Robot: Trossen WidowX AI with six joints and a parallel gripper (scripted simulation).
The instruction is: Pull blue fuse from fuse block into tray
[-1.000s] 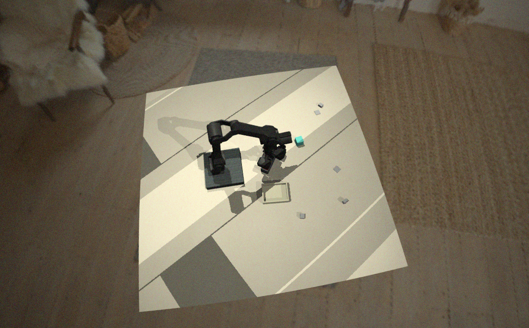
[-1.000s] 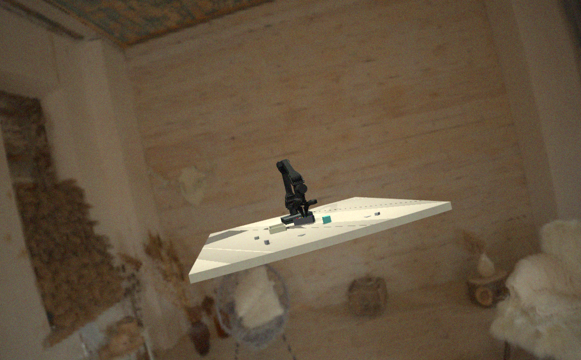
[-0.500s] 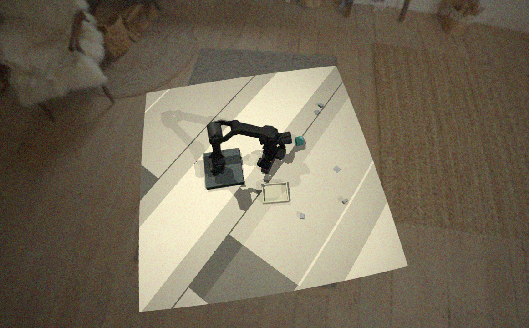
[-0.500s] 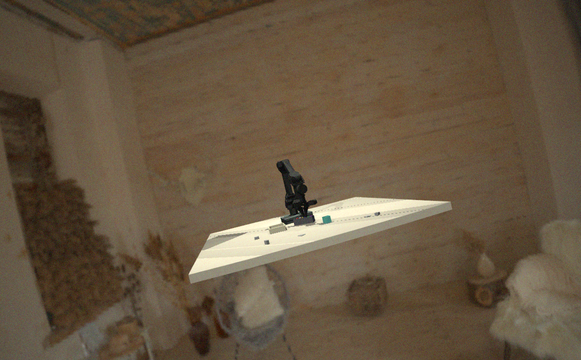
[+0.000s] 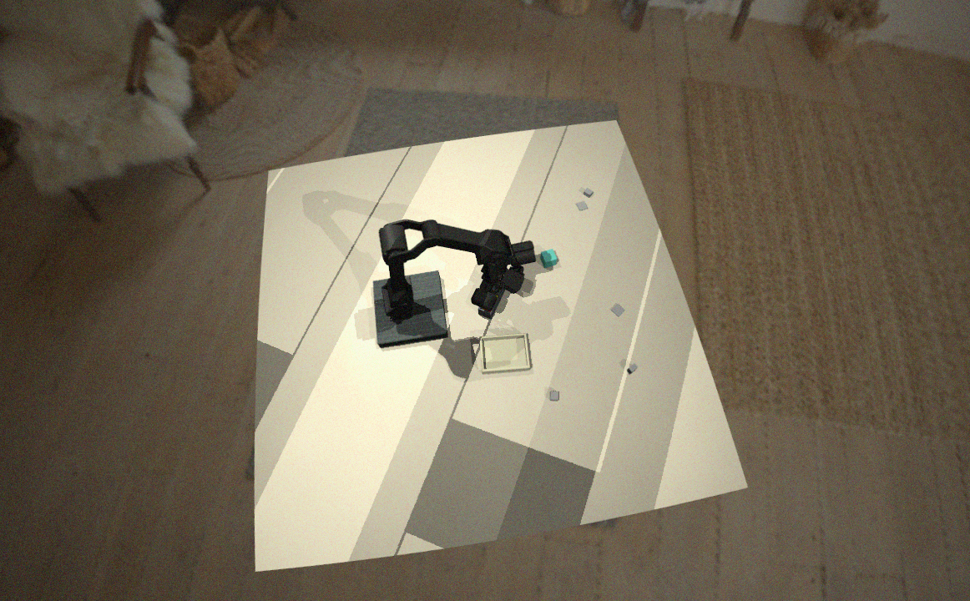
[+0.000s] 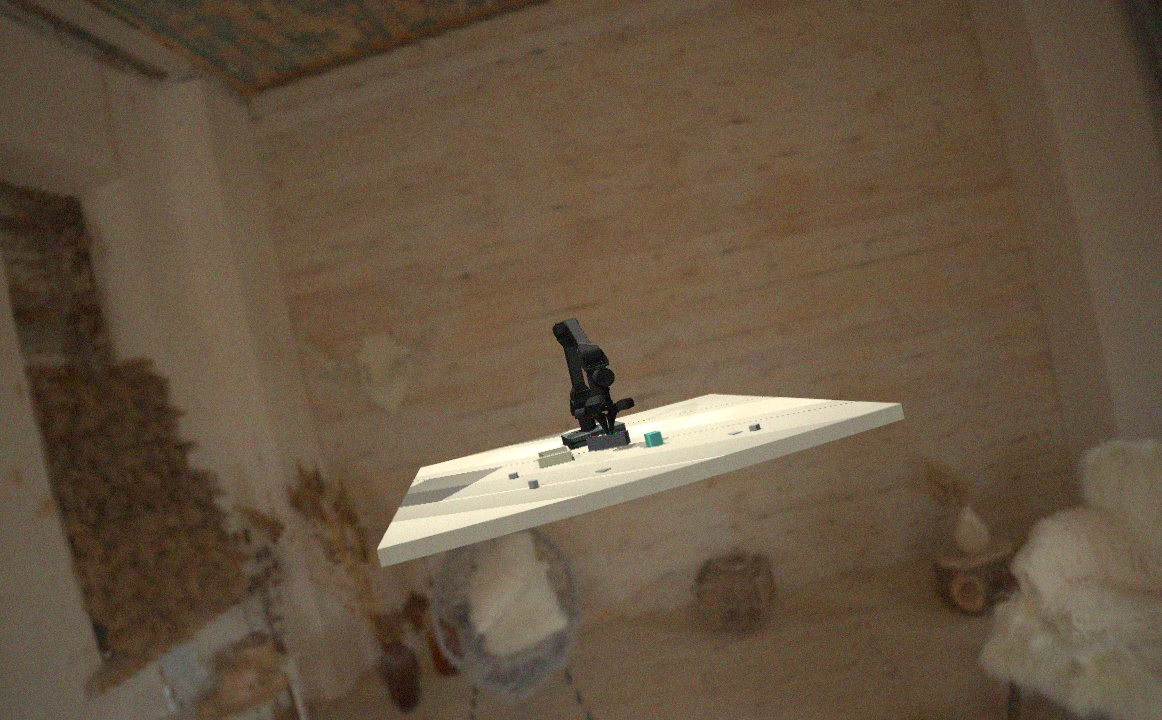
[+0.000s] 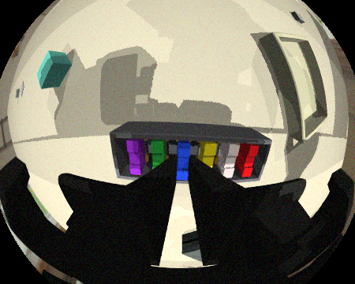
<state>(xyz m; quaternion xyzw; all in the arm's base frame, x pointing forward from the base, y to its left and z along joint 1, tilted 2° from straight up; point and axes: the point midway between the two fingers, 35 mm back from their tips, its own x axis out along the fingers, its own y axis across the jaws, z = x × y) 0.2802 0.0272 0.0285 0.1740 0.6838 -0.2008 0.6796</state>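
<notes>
Right now my gripper tip is 190 mm to the left of the cream tray and 30 mm above it. Also, from my gripper tip: blue fuse: 10 mm below.
</notes>
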